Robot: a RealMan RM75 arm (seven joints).
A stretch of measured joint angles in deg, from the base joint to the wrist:
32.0 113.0 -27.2 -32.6 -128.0 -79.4 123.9
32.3 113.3 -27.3 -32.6 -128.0 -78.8 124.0
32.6 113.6 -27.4 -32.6 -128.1 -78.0 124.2
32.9 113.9 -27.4 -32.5 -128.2 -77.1 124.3
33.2 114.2 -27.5 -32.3 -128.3 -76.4 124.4
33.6 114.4 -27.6 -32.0 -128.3 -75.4 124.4
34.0 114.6 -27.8 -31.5 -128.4 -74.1 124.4
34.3 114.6 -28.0 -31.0 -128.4 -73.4 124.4
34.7 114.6 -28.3 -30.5 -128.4 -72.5 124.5
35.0 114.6 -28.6 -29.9 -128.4 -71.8 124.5
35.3 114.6 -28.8 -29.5 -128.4 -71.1 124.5
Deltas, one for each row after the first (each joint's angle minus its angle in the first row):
0.3 0.3 -0.1 0.0 0.0 0.6 0.1
0.6 0.6 -0.2 0.0 -0.1 1.4 0.3
0.9 0.9 -0.2 0.1 -0.2 2.3 0.4
1.2 1.2 -0.3 0.3 -0.3 3.0 0.5
1.6 1.4 -0.4 0.6 -0.3 4.0 0.5
2.0 1.6 -0.6 1.1 -0.4 5.3 0.5
2.3 1.6 -0.8 1.6 -0.4 6.0 0.5
2.7 1.6 -1.1 2.1 -0.4 6.9 0.6
3.0 1.6 -1.4 2.7 -0.4 7.6 0.6
3.3 1.6 -1.6 3.1 -0.4 8.3 0.6

